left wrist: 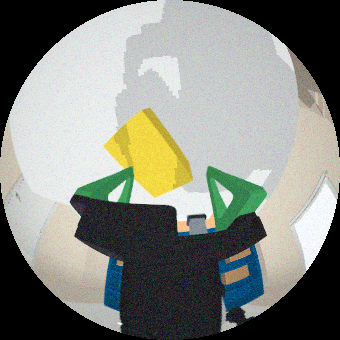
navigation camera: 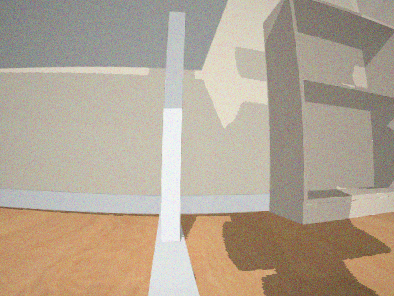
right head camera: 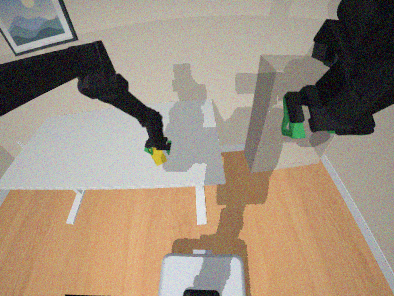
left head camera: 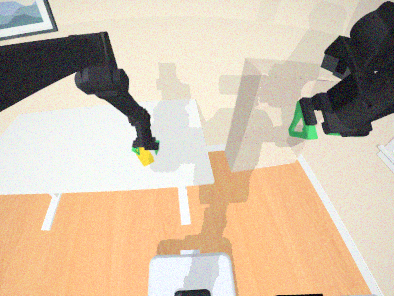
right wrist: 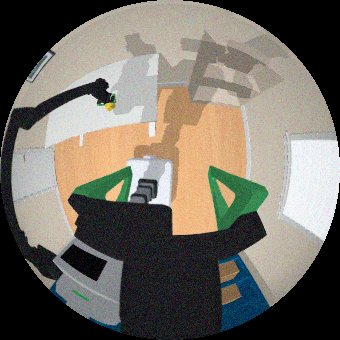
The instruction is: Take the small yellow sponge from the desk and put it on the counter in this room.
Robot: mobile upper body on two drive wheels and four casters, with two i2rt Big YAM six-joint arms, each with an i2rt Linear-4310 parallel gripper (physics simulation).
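Places are measured from the left arm's base along level axes (x back, y right, z up), in metres.
Pixels of known places: left gripper, fingertip midpoint: [left wrist: 169,170] [right head camera: 160,154] [left head camera: 147,154] [right wrist: 109,102]; right gripper, fingertip midpoint: [right head camera: 305,130] [left head camera: 308,132] [right wrist: 169,169].
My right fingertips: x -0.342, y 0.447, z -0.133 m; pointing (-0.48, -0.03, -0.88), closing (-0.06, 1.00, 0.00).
Observation:
For each thing: its top centre in the pictures, then the offset to it from my right fingertips. "pt": a spot on its surface instead. Level surfaces: height alone.
- small yellow sponge at its top centre: [left wrist: 148,162] [left head camera: 143,152] [right head camera: 156,152] [right wrist: 107,102] dy -0.466, dx -0.396, dz -0.511 m
- white desk at its surface level: dz -0.556 m
- white desk leg at a spot on its surface: [navigation camera: 172,170] pt dy -0.261, dx -0.571, dz -1.060 m
The small yellow sponge [left head camera: 145,157] [right head camera: 159,157] [left wrist: 150,150] [right wrist: 110,106] is at the white desk [left head camera: 75,150] [right head camera: 90,150] [left wrist: 60,125] [right wrist: 70,117], near the edge closer to me. My left gripper [left head camera: 145,149] [right head camera: 158,148] [left wrist: 169,170] is open, with its green fingers close to the sponge. In the left wrist view the sponge lies mostly beyond the fingertips, turned at an angle and nearer the finger at the left; contact cannot be told. My right gripper [right wrist: 169,169] is open and raised at the right, well away from the desk. No counter can be made out.
A shelf unit [left head camera: 242,120] [right head camera: 260,120] [navigation camera: 286,125] stands right of the desk against the wall. A white desk leg [navigation camera: 172,170] stands close ahead in the navigation view. A white rounded box [left head camera: 215,265] [right head camera: 230,265] shows at the bottom of the head views. A framed picture [right head camera: 37,30] hangs at upper left.

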